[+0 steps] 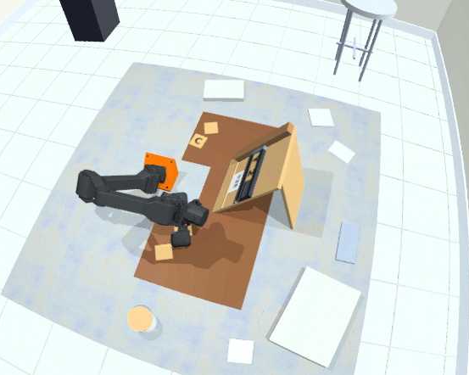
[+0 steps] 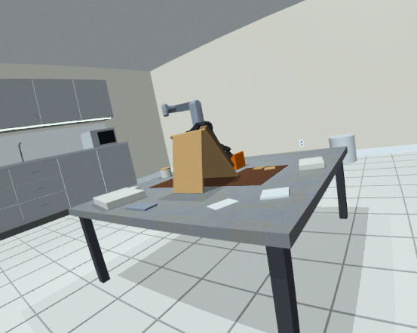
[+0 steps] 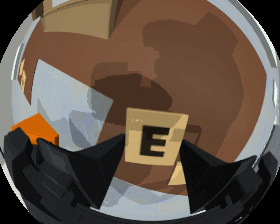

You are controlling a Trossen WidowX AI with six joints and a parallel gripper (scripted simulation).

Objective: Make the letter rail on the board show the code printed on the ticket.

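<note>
Now: the white ticket 190 mm to the left of my gripper tip, 150 mm ahead of it and 70 mm above it. The rest, counted from my gripper tip: grey card (590 mm ahead, 80 mm to the left, 20 mm below); white box (500 mm ahead, 210 mm to the right, 10 mm below); brown mat (170 mm to the left, 50 mm ahead, 20 mm below).
</note>
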